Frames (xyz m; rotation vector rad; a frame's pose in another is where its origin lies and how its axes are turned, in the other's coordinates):
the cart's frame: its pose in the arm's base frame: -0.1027 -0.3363 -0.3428 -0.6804 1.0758 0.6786
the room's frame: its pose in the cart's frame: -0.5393 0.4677 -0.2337 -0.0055 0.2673 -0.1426
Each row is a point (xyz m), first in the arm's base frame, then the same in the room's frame.
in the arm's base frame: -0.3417 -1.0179 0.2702
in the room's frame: -0.0359 -0.8168 -0.2663
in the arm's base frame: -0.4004 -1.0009 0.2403
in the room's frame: -0.0258 -0.7544 -0.2915
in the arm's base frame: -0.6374 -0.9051 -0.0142
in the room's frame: 0.1387 -0.4461 -0.3809
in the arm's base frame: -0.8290 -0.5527 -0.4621
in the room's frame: 0.4644 0.0432 -0.2546
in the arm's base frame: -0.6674 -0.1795 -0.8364
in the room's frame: 0.8137 0.2641 0.1125
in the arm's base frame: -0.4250 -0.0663 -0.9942
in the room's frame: 1.0145 0.2023 0.3412
